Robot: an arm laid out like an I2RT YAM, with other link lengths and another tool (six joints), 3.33 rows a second.
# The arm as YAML. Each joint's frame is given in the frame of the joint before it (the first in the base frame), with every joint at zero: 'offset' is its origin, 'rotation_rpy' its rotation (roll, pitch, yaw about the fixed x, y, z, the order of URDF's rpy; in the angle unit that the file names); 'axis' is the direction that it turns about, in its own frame. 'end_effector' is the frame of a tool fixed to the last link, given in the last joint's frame.
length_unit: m
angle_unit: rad
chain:
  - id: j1
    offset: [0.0, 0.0, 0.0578]
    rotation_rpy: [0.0, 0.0, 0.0]
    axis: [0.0, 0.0, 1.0]
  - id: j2
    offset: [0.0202, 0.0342, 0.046]
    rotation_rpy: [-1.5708, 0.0, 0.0]
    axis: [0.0, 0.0, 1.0]
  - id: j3
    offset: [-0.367, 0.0, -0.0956]
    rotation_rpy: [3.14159, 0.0, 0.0]
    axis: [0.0, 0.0, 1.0]
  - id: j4
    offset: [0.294, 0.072, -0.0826]
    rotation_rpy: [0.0, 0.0, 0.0]
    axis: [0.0, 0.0, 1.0]
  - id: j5
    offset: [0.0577, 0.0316, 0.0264]
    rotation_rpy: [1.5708, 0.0, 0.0]
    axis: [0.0, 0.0, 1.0]
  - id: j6
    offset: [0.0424, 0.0, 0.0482]
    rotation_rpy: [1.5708, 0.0, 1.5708]
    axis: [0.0, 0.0, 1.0]
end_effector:
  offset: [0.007, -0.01, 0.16]
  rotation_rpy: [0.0, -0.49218, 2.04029]
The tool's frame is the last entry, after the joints.
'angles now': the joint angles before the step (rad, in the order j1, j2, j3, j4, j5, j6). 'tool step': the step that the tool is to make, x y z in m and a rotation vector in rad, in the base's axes. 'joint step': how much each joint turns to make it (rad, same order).
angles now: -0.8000, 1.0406, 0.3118, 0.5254, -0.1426, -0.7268
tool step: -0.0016, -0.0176, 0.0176, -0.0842, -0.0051, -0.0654
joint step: 0.0057, 0.0245, 0.0185, 0.0655, 0.0796, -0.0423
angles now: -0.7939, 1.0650, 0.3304, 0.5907, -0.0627, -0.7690
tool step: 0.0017, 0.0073, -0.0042, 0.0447, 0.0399, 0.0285
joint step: 0.0034, -0.0268, 0.0319, -0.1186, -0.0253, -0.0014
